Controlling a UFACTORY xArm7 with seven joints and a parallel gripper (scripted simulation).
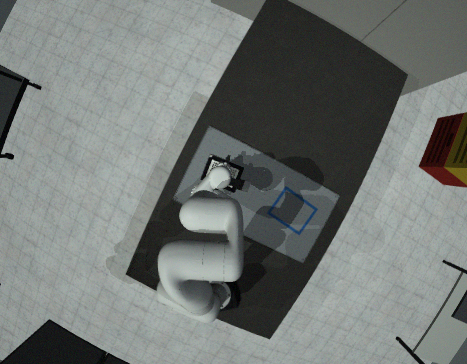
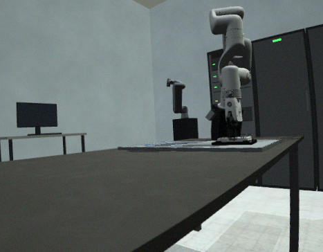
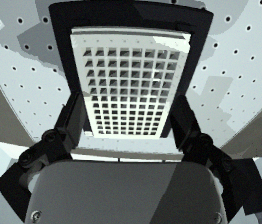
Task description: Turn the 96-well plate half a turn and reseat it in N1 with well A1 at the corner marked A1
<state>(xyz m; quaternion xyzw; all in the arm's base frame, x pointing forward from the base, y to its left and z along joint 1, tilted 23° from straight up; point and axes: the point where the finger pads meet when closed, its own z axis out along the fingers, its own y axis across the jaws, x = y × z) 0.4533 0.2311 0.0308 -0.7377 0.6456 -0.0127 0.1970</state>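
The white 96-well plate lies 2 cm below my hand. Also, from my hand: black plate nest N1: 3 cm below.
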